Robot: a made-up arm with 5 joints.
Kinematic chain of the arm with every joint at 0, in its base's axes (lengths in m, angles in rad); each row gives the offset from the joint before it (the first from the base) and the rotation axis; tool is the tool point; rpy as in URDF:
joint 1: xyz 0.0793 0 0.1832 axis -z
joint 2: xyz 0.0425 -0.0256 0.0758 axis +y
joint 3: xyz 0.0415 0 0.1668 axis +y
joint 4: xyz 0.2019 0 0.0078 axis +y
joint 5: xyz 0.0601 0.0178 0 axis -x
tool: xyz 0 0 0 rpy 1.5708 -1.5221 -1.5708
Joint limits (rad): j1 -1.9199..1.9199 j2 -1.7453..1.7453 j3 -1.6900..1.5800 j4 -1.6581..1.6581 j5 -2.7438..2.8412
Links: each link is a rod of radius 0.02 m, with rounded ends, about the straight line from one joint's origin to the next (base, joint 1, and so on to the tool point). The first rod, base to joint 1, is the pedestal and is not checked.
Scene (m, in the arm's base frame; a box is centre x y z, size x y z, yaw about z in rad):
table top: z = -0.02
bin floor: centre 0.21 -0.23 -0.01 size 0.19 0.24 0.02 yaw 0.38
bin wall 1: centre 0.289 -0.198 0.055 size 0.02 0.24 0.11 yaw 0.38
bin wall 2: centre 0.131 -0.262 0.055 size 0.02 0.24 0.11 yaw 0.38
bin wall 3: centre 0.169 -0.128 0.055 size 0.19 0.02 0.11 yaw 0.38
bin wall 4: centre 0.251 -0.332 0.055 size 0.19 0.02 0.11 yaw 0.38
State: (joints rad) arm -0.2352 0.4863 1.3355 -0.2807 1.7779
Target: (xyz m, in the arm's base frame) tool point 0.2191 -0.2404 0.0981
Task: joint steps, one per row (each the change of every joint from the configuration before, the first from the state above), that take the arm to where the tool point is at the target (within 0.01 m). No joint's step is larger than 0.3 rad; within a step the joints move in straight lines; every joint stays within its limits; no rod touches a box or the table.
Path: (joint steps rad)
1: 0.2915 -0.1470 0.0329 -0.0330 0.1297
2: 0.2914 -0.1470 0.0329 -0.0330 0.1297
3: 0.2915 -0.1469 0.0330 -0.0331 0.1297
4: 0.0942 0.1923 -0.2253 0.0031 -0.0973
5: 0.0942 0.1924 -0.2252 0.0030 -0.0973
6: 0.0942 0.1924 -0.2253 0.0030 -0.0972
7: 0.0942 0.1924 -0.2252 0.0030 -0.0973

